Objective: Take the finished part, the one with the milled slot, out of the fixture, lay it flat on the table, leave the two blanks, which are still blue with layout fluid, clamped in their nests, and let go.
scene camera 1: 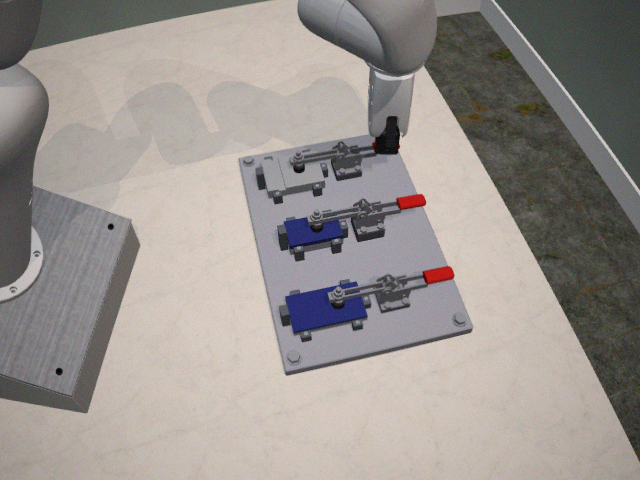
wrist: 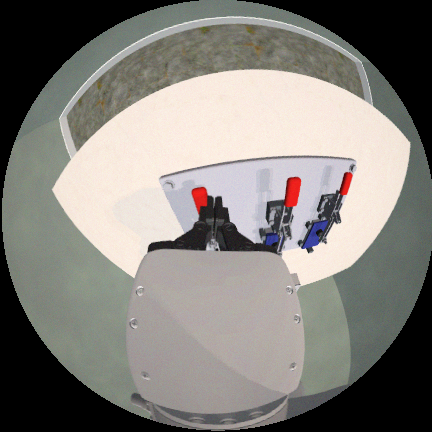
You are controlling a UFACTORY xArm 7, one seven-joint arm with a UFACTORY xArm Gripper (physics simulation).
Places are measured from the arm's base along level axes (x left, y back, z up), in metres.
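Pixels of known places: gripper, fingertip midpoint: (scene camera 1: 386,150) (wrist: 212,205).
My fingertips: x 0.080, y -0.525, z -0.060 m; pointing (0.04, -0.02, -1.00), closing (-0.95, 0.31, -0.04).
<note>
For each thing: its middle in the pictures, then the offset to it from my fingertips. Level surfaces: height alone.
- finished part at the middle of its body: (scene camera 1: 292,173) dx +0.019, dy +0.131, dz -0.028 m
- fixture plate at the middle of its body: (scene camera 1: 344,237) (wrist: 272,218) dx -0.093, dy +0.088, dz -0.049 m
- smaller blue blank at the middle of its body: (scene camera 1: 313,233) (wrist: 273,241) dx -0.092, dy +0.130, dz -0.026 m
- larger blue blank at the middle of its body: (scene camera 1: 326,308) (wrist: 315,233) dx -0.201, dy +0.145, dz -0.031 m
- middle clamp's red handle at the middle of its body: (wrist: 291,192) (scene camera 1: 410,202) dx -0.097, dy +0.001, dz -0.001 m
- Pale table top at its surface level: dz -0.057 m
The finished part (scene camera 1: 281,180), bare grey with a slot line across it, lies in the far nest of the fixture plate (scene camera 1: 336,269) (wrist: 235,180), under the black tip of its toggle clamp. Its red handle (wrist: 199,194) is low and mostly hidden by the gripper in the scene view. My gripper (scene camera 1: 387,146) (wrist: 212,205) is shut with its fingertips together, empty, close above or beside that handle. The smaller blue blank (scene camera 1: 300,235) (wrist: 271,239) is clamped in the middle nest. The larger blue blank (scene camera 1: 315,312) (wrist: 312,234) is clamped in the near nest.
The middle clamp's red handle (scene camera 1: 411,201) (wrist: 293,191) and the near clamp's red handle (scene camera 1: 438,274) (wrist: 346,183) point toward the table's far edge. Pale table top (scene camera 1: 196,330) (wrist: 250,115) surrounds the plate. The robot's grey base block (scene camera 1: 77,289) stands at the left.
</note>
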